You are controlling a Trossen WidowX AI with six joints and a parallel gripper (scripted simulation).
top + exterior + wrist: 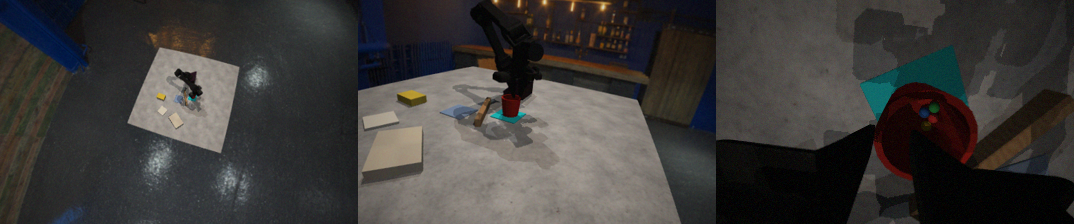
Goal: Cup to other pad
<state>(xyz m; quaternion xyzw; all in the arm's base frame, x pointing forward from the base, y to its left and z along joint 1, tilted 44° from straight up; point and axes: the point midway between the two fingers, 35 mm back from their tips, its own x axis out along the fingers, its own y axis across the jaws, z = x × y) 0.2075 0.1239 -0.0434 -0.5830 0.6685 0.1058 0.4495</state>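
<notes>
The red cup lies 2 cm ahead of my gripper tip, 2 cm to the right of it and 3 cm below it. Also, from my gripper tip: light blue pad 11 cm ahead, 19 cm to the right, 8 cm below; teal pad 3 cm ahead, 2 cm to the right, 8 cm below; wooden bar 7 cm ahead, 10 cm to the right, 7 cm below.
</notes>
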